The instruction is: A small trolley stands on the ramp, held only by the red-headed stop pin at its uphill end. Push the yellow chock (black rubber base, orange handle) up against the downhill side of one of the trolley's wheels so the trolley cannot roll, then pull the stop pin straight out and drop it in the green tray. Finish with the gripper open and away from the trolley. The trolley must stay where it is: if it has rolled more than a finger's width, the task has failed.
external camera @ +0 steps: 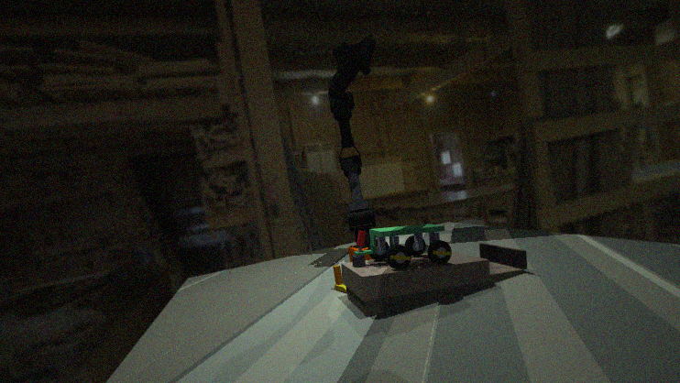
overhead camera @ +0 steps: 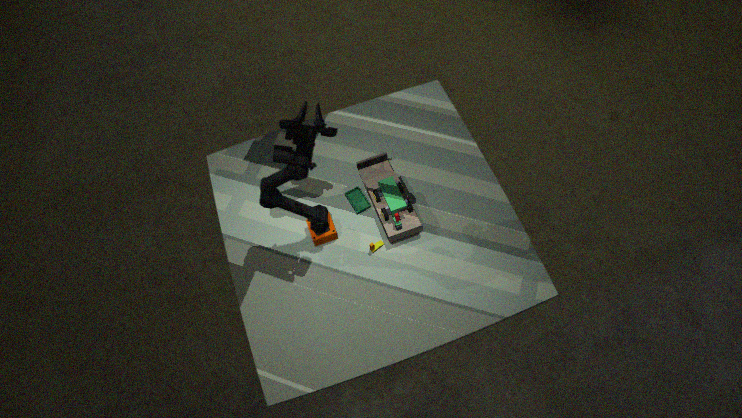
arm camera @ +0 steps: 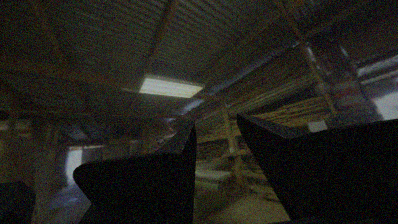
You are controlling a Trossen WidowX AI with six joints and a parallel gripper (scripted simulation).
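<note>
My gripper tip is 6 cm short of the yellow chock, 26 cm to the left of it and 71 cm above it. Also, from my gripper tip: ramp: 21 cm ahead, 14 cm to the right, 69 cm below; trolley: 21 cm ahead, 14 cm to the right, 62 cm below; red-headed stop pin: 17 cm ahead, 25 cm to the right, 60 cm below.
</note>
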